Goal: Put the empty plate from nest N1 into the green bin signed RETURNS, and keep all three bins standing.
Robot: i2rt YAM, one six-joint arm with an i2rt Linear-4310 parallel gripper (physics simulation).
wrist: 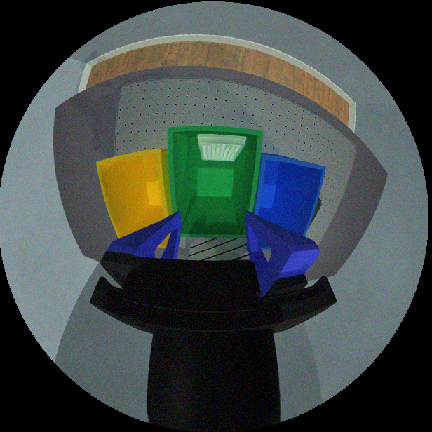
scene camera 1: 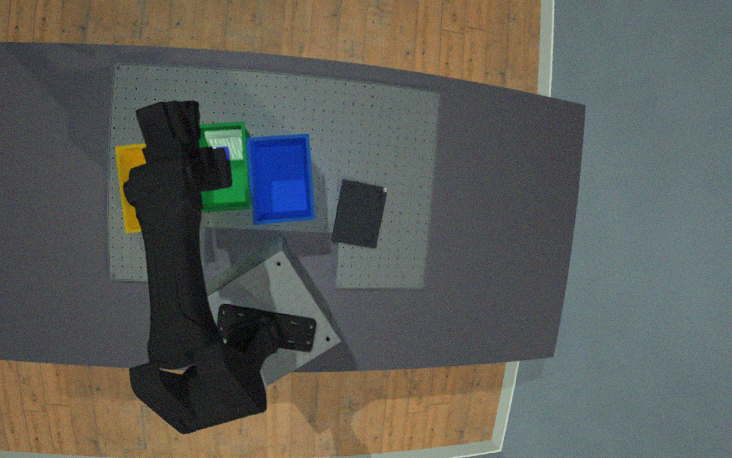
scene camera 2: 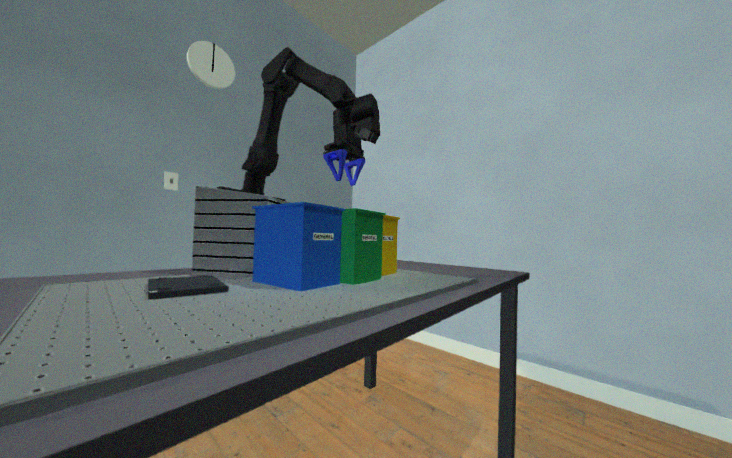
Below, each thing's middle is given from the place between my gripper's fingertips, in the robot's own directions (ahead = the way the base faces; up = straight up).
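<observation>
From the green bin [scene camera 2: 361,235], my hand is 17 cm above. The blue bin [scene camera 2: 297,246] is 14 cm to the right of my hand and 17 cm below it. There's also the dark rectangular nest [scene camera 1: 359,213], which is 5 cm behind my hand, 25 cm below it and 35 cm to the right of it. As for the yellow bin [scene camera 1: 128,156], it's 13 cm to the left of my hand, 6 cm behind it and 17 cm below it.
</observation>
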